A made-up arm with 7 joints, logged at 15 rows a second.
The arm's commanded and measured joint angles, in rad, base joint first. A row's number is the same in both.
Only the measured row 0 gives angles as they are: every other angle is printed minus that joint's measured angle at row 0.
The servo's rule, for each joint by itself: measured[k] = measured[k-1] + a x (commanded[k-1-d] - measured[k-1]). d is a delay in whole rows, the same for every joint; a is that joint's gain. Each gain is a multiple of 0.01, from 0.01 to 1. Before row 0 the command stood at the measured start. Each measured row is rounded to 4 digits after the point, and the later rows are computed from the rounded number. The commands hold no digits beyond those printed.
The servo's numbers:
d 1
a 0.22 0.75 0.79 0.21 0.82 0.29 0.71
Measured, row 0:
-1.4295 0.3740 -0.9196 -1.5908 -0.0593 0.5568 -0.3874
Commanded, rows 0 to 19:
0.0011 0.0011 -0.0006 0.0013 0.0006 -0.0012 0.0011
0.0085 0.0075 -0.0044 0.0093 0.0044 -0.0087 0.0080
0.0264 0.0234 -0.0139 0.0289 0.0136 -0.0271 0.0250
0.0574 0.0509 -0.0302 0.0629 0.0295 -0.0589 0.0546
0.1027 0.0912 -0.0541 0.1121 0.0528 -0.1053 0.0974
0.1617 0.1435 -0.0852 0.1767 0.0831 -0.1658 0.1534
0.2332 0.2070 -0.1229 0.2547 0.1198 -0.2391 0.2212
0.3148 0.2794 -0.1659 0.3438 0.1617 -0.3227 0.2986
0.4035 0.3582 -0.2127 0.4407 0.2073 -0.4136 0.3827
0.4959 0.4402 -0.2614 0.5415 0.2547 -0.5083 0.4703
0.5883 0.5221 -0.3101 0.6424 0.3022 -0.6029 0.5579
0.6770 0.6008 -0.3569 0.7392 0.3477 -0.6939 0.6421
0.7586 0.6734 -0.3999 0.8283 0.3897 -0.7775 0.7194
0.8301 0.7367 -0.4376 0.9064 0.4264 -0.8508 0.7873
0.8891 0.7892 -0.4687 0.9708 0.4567 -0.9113 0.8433
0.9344 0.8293 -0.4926 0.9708 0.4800 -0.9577 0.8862
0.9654 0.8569 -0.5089 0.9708 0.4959 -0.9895 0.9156
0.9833 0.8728 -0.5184 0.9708 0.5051 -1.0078 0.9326
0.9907 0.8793 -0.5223 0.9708 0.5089 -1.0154 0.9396
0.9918 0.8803 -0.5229 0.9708 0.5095 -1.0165 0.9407
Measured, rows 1 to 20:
0.0000 0.0000 0.0000 0.0000 0.0000 0.0000 0.0000
0.0002 0.0008 -0.0005 0.0003 0.0005 -0.0003 0.0008
0.0020 0.0058 -0.0036 0.0022 0.0037 -0.0027 0.0059
0.0074 0.0190 -0.0117 0.0078 0.0118 -0.0098 0.0195
0.0184 0.0429 -0.0263 0.0194 0.0263 -0.0240 0.0444
0.0369 0.0791 -0.0483 0.0389 0.0480 -0.0476 0.0820
0.0644 0.1274 -0.0775 0.0678 0.0768 -0.0819 0.1327
0.1015 0.1871 -0.1134 0.1070 0.1121 -0.1275 0.1955
0.1484 0.2563 -0.1549 0.1567 0.1528 -0.1841 0.2687
0.2045 0.3327 -0.2006 0.2163 0.1975 -0.2507 0.3496
0.2686 0.4133 -0.2486 0.2846 0.2444 -0.3254 0.4353
0.3389 0.4949 -0.2972 0.3597 0.2918 -0.4059 0.5223
0.4133 0.5743 -0.3444 0.4394 0.3376 -0.4894 0.6074
0.4893 0.6486 -0.3882 0.5211 0.3803 -0.5729 0.6869
0.5643 0.7147 -0.4272 0.6020 0.4181 -0.6535 0.7582
0.6358 0.7706 -0.4600 0.6794 0.4498 -0.7283 0.8186
0.7015 0.8146 -0.4858 0.7406 0.4746 -0.7948 0.8666
0.7596 0.8463 -0.5040 0.7889 0.4921 -0.8513 0.9014
0.8088 0.8662 -0.5154 0.8271 0.5028 -0.8967 0.9236
0.8488 0.8760 -0.5209 0.8573 0.5078 -0.9311 0.9350

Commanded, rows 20 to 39:
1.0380 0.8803 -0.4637 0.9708 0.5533 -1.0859 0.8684
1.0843 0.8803 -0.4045 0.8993 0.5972 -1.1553 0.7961
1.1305 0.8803 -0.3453 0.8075 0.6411 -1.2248 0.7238
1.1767 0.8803 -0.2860 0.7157 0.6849 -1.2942 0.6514
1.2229 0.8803 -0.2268 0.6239 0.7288 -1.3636 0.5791
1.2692 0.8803 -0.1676 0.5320 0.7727 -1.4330 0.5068
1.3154 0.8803 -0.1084 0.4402 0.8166 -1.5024 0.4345
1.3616 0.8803 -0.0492 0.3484 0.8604 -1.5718 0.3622
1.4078 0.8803 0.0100 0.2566 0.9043 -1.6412 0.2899
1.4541 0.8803 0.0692 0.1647 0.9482 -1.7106 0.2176
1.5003 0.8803 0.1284 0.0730 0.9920 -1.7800 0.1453
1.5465 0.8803 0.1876 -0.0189 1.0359 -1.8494 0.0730
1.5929 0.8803 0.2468 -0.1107 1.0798 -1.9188 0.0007
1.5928 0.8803 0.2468 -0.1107 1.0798 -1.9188 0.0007
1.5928 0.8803 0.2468 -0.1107 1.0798 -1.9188 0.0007
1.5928 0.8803 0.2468 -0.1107 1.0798 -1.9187 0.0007
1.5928 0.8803 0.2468 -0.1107 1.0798 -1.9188 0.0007
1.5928 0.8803 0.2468 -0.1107 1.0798 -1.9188 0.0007
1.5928 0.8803 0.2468 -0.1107 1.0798 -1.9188 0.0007
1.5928 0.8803 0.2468 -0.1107 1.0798 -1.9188 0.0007
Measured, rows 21 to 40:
0.8803 0.8792 -0.5225 0.8811 0.5092 -0.9559 0.9390
0.9150 0.8800 -0.4760 0.8999 0.5454 -0.9936 0.8889
0.9522 0.8802 -0.4195 0.8998 0.5879 -1.0405 0.8230
0.9914 0.8803 -0.3609 0.8804 0.6315 -1.0939 0.7526
1.0322 0.8803 -0.3017 0.8458 0.6753 -1.1520 0.6807
1.0742 0.8803 -0.2425 0.7992 0.7192 -1.2134 0.6086
1.1171 0.8803 -0.1833 0.7431 0.7631 -1.2771 0.5363
1.1607 0.8803 -0.1241 0.6795 0.8070 -1.3424 0.4640
1.2049 0.8803 -0.0649 0.6100 0.8508 -1.4089 0.3917
1.2495 0.8803 -0.0057 0.5358 0.8947 -1.4763 0.3194
1.2945 0.8803 0.0535 0.4579 0.9386 -1.5442 0.2471
1.3398 0.8803 0.1127 0.3771 0.9824 -1.6126 0.1748
1.3853 0.8803 0.1719 0.2939 1.0263 -1.6813 0.1025
1.4310 0.8803 0.2311 0.2089 1.0702 -1.7502 0.0302
1.4666 0.8803 0.2435 0.1418 1.0781 -1.7991 0.0093
1.4944 0.8803 0.2461 0.0888 1.0795 -1.8338 0.0032
1.5160 0.8803 0.2467 0.0469 1.0797 -1.8584 0.0014
1.5329 0.8803 0.2468 0.0138 1.0798 -1.8759 0.0009
1.5461 0.8803 0.2468 -0.0123 1.0798 -1.8883 0.0008
1.5564 0.8803 0.2468 -0.0330 1.0798 -1.8971 0.0007

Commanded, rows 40 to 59:
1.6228 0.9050 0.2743 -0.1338 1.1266 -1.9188 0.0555
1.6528 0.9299 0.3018 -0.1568 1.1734 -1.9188 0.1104
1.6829 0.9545 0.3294 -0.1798 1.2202 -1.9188 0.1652
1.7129 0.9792 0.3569 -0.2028 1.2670 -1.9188 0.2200
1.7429 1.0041 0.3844 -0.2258 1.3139 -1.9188 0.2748
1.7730 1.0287 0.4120 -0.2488 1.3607 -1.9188 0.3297
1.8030 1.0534 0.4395 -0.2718 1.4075 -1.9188 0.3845
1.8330 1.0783 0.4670 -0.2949 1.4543 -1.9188 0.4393
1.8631 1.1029 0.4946 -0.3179 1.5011 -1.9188 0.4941
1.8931 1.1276 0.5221 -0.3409 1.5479 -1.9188 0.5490
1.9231 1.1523 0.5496 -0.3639 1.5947 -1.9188 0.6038
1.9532 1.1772 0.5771 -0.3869 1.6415 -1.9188 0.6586
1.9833 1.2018 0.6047 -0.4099 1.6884 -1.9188 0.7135
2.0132 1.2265 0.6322 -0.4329 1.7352 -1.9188 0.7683
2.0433 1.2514 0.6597 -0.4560 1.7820 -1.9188 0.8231
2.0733 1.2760 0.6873 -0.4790 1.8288 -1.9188 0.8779
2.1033 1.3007 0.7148 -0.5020 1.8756 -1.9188 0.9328
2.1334 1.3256 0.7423 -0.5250 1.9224 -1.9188 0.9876
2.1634 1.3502 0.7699 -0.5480 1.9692 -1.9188 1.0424
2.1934 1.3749 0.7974 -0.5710 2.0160 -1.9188 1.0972
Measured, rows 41 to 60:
1.5644 0.8803 0.2468 -0.0493 1.0798 -1.9034 0.0007
1.5772 0.8988 0.2685 -0.0670 1.1182 -1.9079 0.0396
1.5938 0.9221 0.2948 -0.0859 1.1635 -1.9111 0.0899
1.6134 0.9464 0.3221 -0.1056 1.2100 -1.9133 0.1434
1.6353 0.9710 0.3496 -0.1260 1.2567 -1.9149 0.1978
1.6590 0.9958 0.3771 -0.1470 1.3036 -1.9160 0.2525
1.6841 1.0205 0.4047 -0.1684 1.3504 -1.9168 0.3073
1.7103 1.0452 0.4322 -0.1901 1.3972 -1.9174 0.3621
1.7373 1.0700 0.4597 -0.2121 1.4440 -1.9178 0.4169
1.7650 1.0947 0.4873 -0.2343 1.4908 -1.9181 0.4717
1.7932 1.1194 0.5148 -0.2567 1.5376 -1.9183 0.5266
1.8218 1.1441 0.5423 -0.2792 1.5844 -1.9184 0.5814
1.8507 1.1689 0.5698 -0.3018 1.6312 -1.9185 0.6362
1.8799 1.1936 0.5974 -0.3245 1.6781 -1.9186 0.6911
1.9092 1.2183 0.6249 -0.3473 1.7249 -1.9187 0.7459
1.9387 1.2431 0.6524 -0.3701 1.7717 -1.9187 0.8007
1.9683 1.2678 0.6800 -0.3930 1.8185 -1.9187 0.8555
1.9980 1.2925 0.7075 -0.4159 1.8653 -1.9187 0.9104
2.0278 1.3173 0.7350 -0.4388 1.9121 -1.9187 0.9652
2.0576 1.3420 0.7626 -0.4617 1.9589 -1.9187 1.0200

